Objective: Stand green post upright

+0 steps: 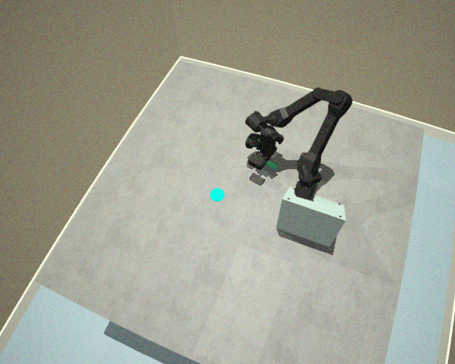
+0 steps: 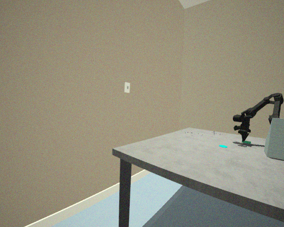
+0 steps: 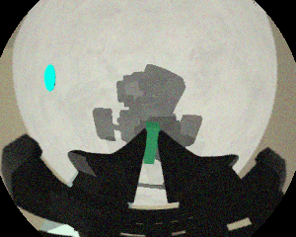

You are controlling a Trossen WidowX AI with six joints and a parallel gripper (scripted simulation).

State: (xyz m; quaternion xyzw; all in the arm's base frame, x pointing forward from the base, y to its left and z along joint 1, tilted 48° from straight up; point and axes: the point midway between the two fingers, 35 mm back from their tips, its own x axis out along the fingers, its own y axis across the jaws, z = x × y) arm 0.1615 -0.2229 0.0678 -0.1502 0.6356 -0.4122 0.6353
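The cyan circle is 19 cm to the left of my gripper tip, 16 cm ahead of it and 2 cm below it. Round my gripper tip: green post 2 cm behind, 1 cm to the left.
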